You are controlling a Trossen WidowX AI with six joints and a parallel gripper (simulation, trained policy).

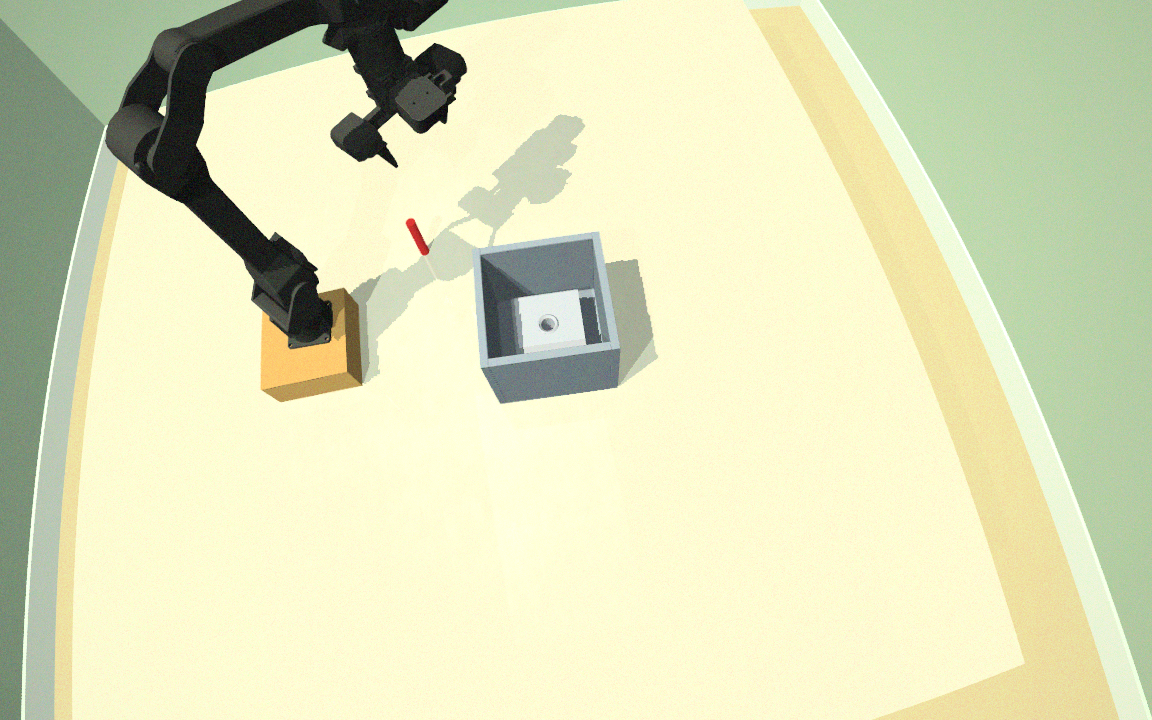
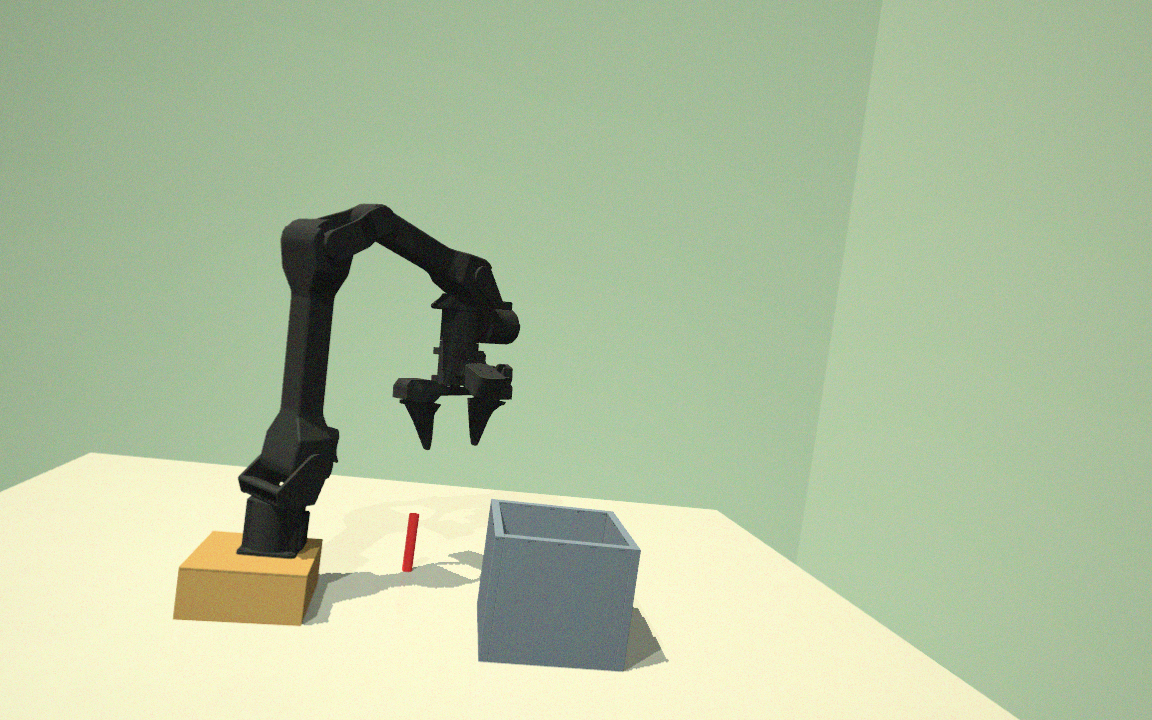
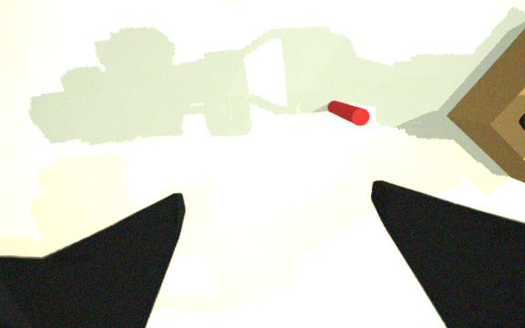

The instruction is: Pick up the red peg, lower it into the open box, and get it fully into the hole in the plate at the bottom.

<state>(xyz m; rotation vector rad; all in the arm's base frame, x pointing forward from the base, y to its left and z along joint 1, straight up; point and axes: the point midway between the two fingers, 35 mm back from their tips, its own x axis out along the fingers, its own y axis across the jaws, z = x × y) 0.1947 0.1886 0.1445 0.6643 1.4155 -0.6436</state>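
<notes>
My gripper tip is now 40 mm past the red peg, 60 mm to the left of it and 130 mm above it. Round my gripper tip: plate: 140 mm ahead, 250 mm to the right, 120 mm below.
</notes>
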